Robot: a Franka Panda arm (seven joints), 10 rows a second.
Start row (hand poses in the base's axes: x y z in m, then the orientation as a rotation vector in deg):
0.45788, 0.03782, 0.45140, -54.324, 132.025, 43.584
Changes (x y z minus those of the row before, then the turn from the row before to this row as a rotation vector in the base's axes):
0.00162, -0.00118, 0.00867, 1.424, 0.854, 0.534
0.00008, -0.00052, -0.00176, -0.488, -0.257, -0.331
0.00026, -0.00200, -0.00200, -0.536, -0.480, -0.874
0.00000, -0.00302, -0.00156, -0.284, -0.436, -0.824
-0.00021, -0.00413, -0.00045, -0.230, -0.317, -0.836
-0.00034, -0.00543, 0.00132, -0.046, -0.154, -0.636
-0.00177, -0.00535, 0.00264, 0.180, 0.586, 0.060
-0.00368, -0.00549, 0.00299, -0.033, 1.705, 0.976
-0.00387, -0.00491, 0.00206, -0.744, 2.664, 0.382
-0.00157, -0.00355, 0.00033, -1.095, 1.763, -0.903
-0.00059, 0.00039, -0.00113, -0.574, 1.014, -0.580
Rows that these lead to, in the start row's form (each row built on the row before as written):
0.45950, 0.03664, 0.46007, -54.191, 131.746, 45.894
0.45958, 0.03612, 0.45831, -54.050, 131.919, 45.064
0.45984, 0.03412, 0.45631, -53.308, 132.085, 43.815
0.45984, 0.03110, 0.45475, -52.507, 132.117, 42.890
0.45963, 0.02697, 0.45430, -51.647, 132.217, 42.093
0.45929, 0.02154, 0.45562, -50.921, 132.292, 41.681
0.45752, 0.01619, 0.45826, -50.813, 132.687, 42.257
0.45384, 0.01070, 0.46125, -51.721, 133.915, 43.667
0.44997, 0.00579, 0.46331, -52.020, 136.552, 44.655
0.44840, 0.00224, 0.46364, -50.983, 138.974, 44.182
0.44781, 0.00263, 0.46251, -50.273, 140.346, 43.943

